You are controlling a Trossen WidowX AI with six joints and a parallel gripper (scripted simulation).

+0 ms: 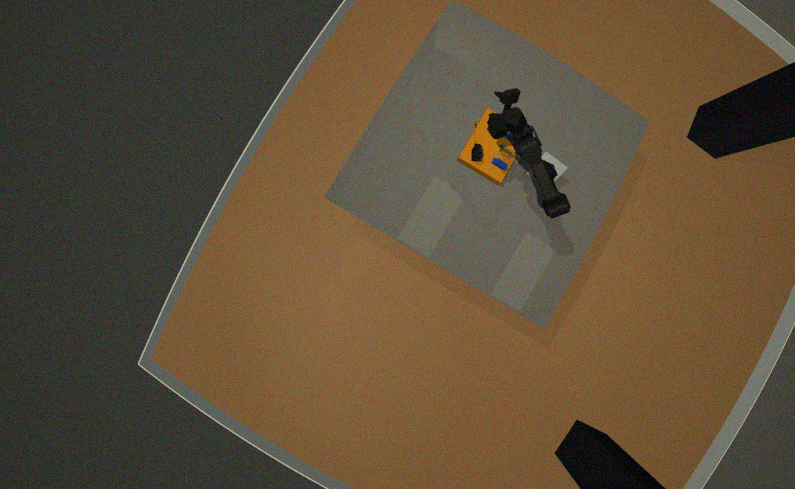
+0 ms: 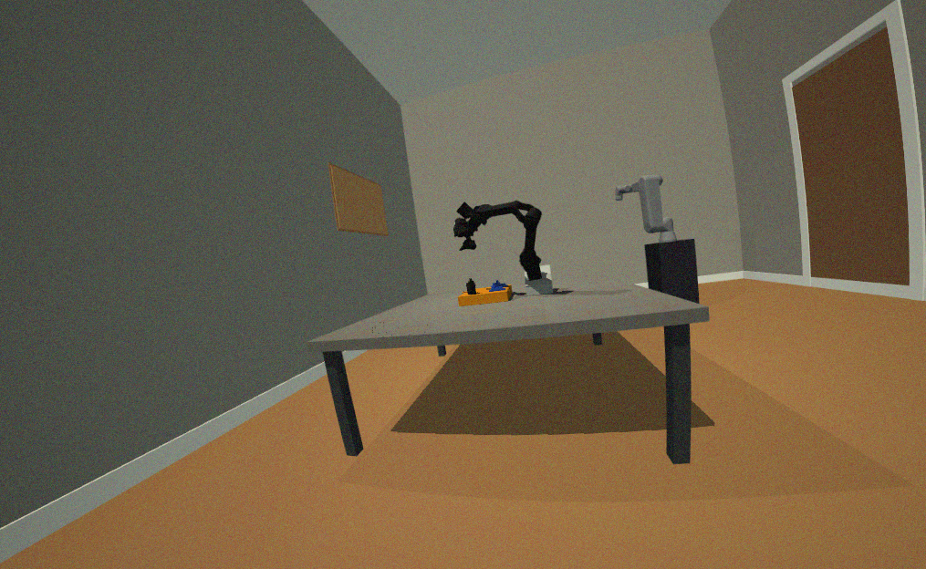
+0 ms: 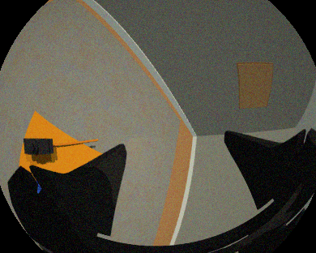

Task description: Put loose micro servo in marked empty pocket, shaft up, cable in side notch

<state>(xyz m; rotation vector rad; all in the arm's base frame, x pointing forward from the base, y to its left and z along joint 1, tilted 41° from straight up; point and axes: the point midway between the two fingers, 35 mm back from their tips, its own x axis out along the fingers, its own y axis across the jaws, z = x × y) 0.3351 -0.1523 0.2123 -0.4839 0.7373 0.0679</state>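
My gripper tip is now 80 mm past the orange deck and 290 mm above it.
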